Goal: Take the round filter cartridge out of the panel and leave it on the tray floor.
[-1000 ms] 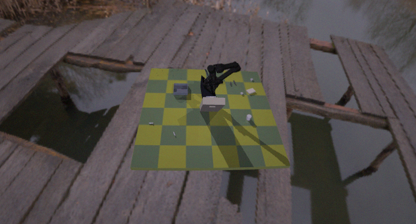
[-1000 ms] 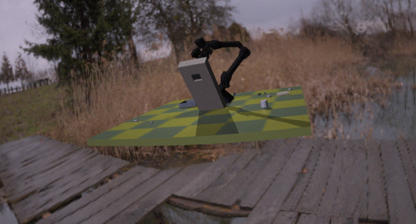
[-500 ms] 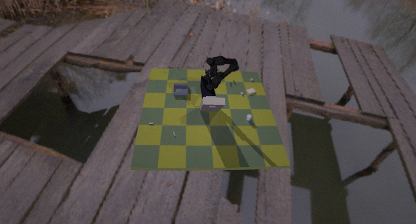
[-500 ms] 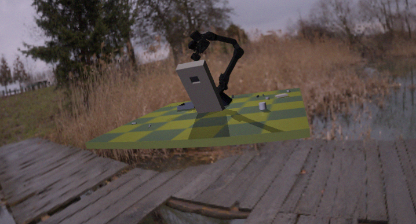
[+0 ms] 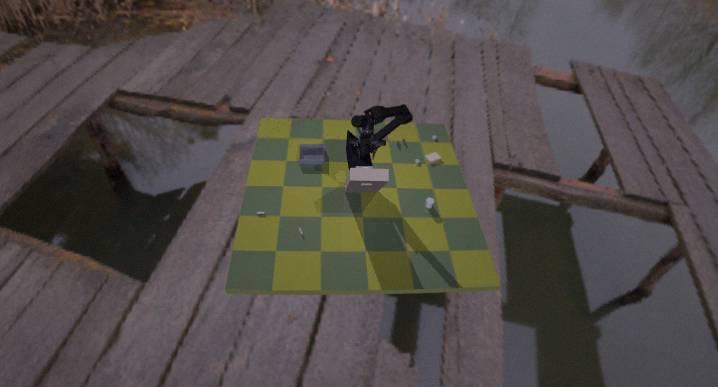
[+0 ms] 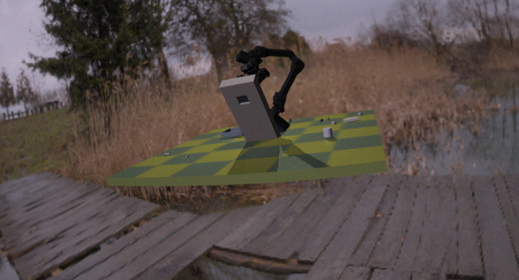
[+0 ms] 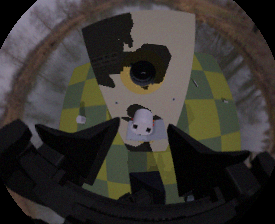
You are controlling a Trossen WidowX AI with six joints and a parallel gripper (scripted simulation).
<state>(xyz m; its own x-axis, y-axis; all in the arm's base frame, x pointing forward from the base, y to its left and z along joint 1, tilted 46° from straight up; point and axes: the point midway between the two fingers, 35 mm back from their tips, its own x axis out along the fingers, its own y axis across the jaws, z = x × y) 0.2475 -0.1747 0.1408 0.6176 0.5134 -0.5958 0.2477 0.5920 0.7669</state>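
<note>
The filter cartridge is 7 cm below my gripper tip and 1 cm ahead of it. The rest, counted from my gripper tip: grey tray: 36 cm behind, 27 cm below, 25 cm to the right; flat white block: 51 cm to the left, 30 cm behind, 28 cm below.
</note>
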